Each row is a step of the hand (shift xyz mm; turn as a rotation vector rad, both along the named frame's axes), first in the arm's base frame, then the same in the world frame.
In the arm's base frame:
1: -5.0 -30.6 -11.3 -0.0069 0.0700 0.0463
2: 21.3 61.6 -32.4 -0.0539 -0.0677 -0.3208
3: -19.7 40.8 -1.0 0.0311 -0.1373 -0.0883
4: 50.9 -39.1 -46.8 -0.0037 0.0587 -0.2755
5: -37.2 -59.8 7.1 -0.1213 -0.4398 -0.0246
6: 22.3 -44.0 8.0 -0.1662 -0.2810 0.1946
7: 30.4 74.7 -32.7 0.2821 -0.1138 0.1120
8: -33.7 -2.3 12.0 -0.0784 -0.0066 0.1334
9: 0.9 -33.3 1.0 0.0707 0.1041 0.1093
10: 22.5 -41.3 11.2 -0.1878 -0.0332 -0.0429
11: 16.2 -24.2 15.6 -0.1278 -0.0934 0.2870
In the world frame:
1: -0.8 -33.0 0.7 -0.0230 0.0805 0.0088
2: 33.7 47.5 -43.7 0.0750 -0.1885 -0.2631
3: -16.8 34.4 -24.2 0.0602 -0.1546 -0.0086
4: 64.3 -46.3 -5.2 0.1061 -0.0488 -0.2563
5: -38.3 -57.4 15.8 -0.1116 -0.4297 0.1081
6: 16.4 -34.4 32.3 -0.2355 -0.2086 0.2133
7: 42.4 60.6 -45.8 0.2128 -0.0245 0.2433
8: -35.7 -2.3 -1.4 -0.1246 0.0327 0.0859
9: -0.3 -30.1 14.3 0.0244 0.1458 0.0770
10: 15.4 -30.7 34.0 -0.1565 -0.0720 -0.0923
11: 8.2 -14.2 28.7 -0.2323 0.0032 0.2312

